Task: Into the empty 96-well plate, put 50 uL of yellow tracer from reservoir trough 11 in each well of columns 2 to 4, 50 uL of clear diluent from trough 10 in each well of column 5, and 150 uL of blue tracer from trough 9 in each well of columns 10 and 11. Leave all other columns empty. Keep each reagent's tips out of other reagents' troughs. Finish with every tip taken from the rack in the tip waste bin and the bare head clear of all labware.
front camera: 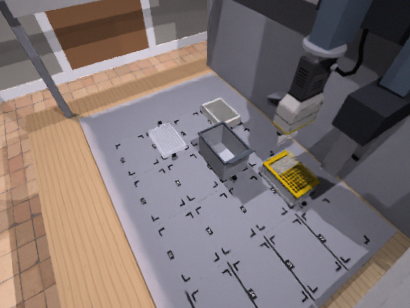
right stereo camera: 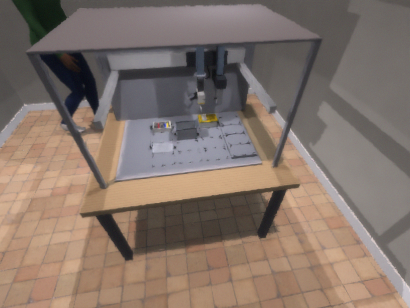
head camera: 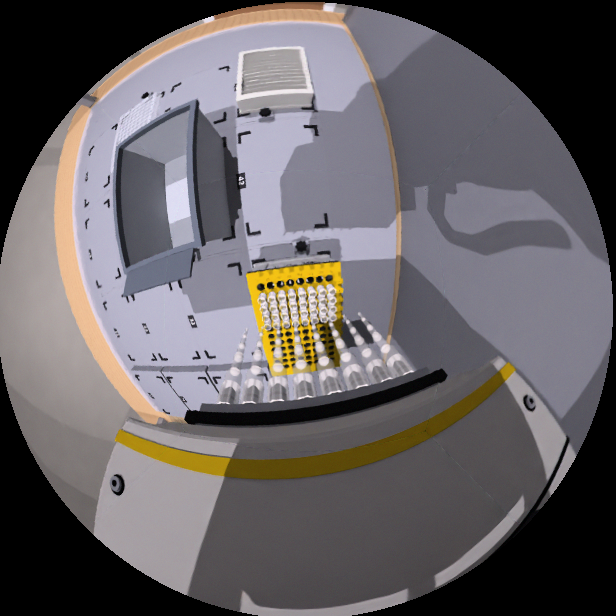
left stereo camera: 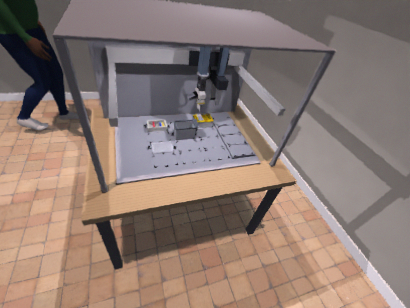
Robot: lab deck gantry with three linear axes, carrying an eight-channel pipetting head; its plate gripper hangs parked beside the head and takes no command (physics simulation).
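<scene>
The pipetting head carries a full row of clear tips, above the yellow tip rack. Several rows of tips stand in the rack beside empty holes. The plate gripper hangs parked beside the head, its fingers unclear. The clear 96-well plate lies front left; its wells look colourless. The white reservoir shows red, blue and yellow troughs in the stereo views. The grey waste bin stands between plate and rack.
The grey deck mat has black corner marks and thin rails at the right. The bin's tall walls rise above the plate and reservoir. A dark back wall stands behind the deck. Frame posts border the wooden table.
</scene>
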